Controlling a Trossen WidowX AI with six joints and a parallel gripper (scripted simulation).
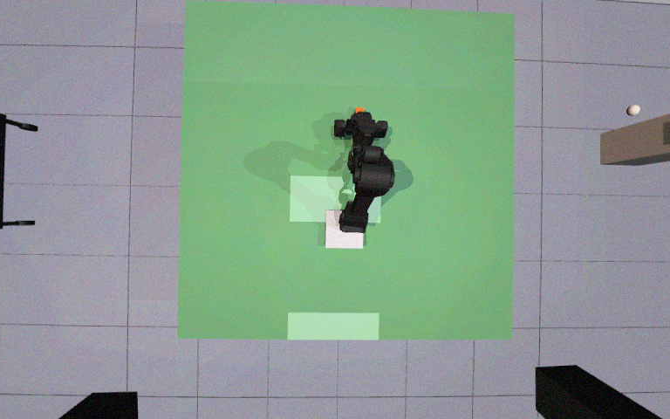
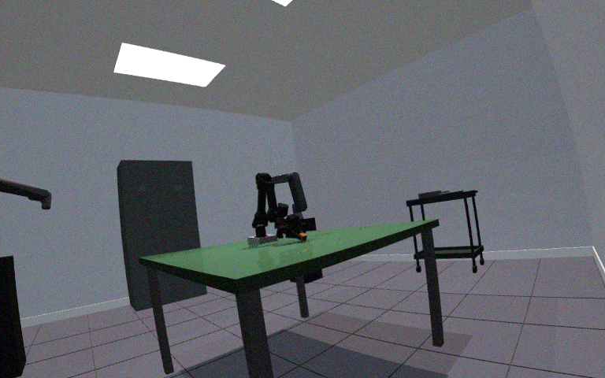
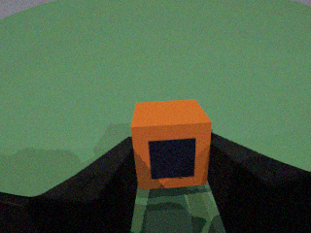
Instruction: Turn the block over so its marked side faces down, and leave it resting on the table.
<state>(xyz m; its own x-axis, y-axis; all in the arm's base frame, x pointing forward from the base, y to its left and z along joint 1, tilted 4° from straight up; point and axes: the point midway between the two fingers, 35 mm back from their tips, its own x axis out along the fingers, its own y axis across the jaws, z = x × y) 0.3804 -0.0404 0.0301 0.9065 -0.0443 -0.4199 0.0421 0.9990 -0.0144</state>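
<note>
My gripper tip is 10 mm below the orange block and 10 mm past it.
</note>
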